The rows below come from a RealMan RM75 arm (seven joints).
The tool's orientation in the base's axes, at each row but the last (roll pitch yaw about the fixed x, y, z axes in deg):
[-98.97 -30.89 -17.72]
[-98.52 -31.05 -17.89]
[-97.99 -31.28 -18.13]
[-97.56 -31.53 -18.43]
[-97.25 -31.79 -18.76]
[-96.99 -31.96 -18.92]
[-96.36 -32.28 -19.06]
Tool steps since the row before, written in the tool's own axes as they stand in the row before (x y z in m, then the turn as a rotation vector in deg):
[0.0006 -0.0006 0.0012 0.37 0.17 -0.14]
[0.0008 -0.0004 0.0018 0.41 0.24 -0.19]
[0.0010 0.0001 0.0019 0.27 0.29 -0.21]
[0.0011 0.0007 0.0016 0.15 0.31 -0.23]
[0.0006 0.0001 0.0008 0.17 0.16 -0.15]
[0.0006 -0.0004 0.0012 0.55 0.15 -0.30]
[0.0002 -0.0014 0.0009 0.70 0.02 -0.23]
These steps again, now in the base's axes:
[0.0007 0.0011 0.0007 0.32 -0.28 0.06]
[0.0012 0.0016 0.0005 0.37 -0.35 0.03]
[0.0016 0.0015 0.0002 0.27 -0.35 -0.08]
[0.0018 0.0010 -0.0002 0.17 -0.34 -0.16]
[0.0008 0.0005 0.0001 0.15 -0.23 -0.03]
[0.0008 0.0011 0.0005 0.40 -0.47 0.20]
[-0.0001 0.0012 0.0012 0.48 -0.41 0.38]

